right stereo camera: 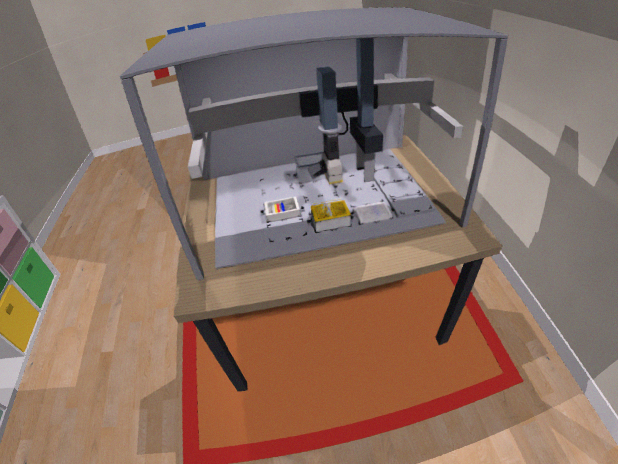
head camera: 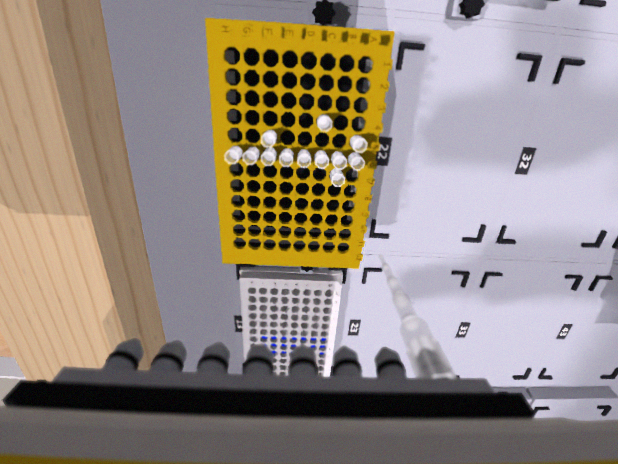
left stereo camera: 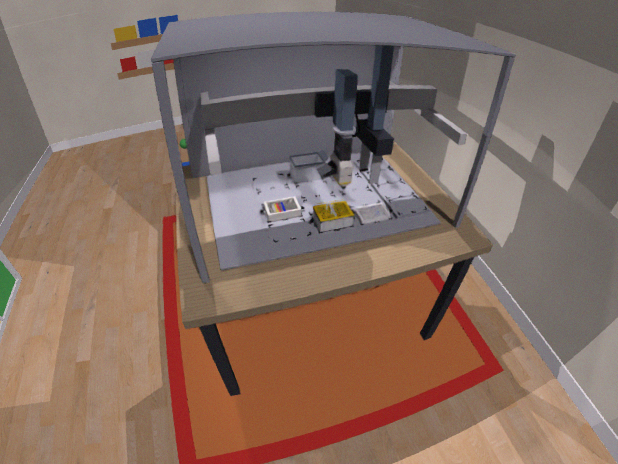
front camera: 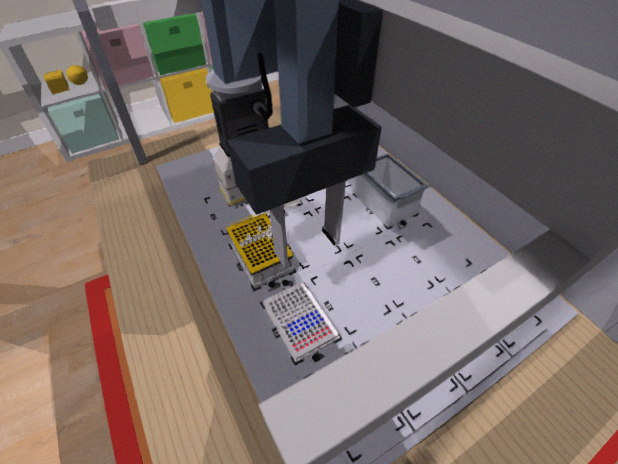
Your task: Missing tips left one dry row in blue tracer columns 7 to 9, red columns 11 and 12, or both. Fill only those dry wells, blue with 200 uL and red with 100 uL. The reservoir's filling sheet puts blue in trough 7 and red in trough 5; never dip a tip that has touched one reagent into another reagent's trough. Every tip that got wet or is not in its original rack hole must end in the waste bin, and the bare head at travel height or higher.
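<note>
The pipetting head [front camera: 241,117] [head camera: 270,402] [left stereo camera: 343,167] [right stereo camera: 333,167] is raised. In the head view, one clear tip [head camera: 411,322] is on its rightmost nozzle; the other seven are bare. The yellow tip rack [front camera: 255,268] [head camera: 215,150] [left stereo camera: 335,223] [right stereo camera: 332,221] has a full column 6 and several single tips around it. The white well plate [front camera: 266,312] [head camera: 245,310] [left stereo camera: 372,214] [right stereo camera: 373,213] has blue and red wells; the leftmost well beside the first blue column looks grey. The reservoir [left stereo camera: 285,216] [right stereo camera: 283,216] shows coloured troughs. The parked gripper [front camera: 309,254] [left stereo camera: 369,176] [right stereo camera: 364,174] is open, with nothing between its fingers.
The waste bin [front camera: 371,199] [left stereo camera: 303,173] [right stereo camera: 303,173] stands toward the deck's back wall. The plate gripper's body [front camera: 305,162] hangs beside the head. In the head view, the nozzle bar hides the plate's lower columns. Black corner marks and slot labels cover the deck [front camera: 400,272].
</note>
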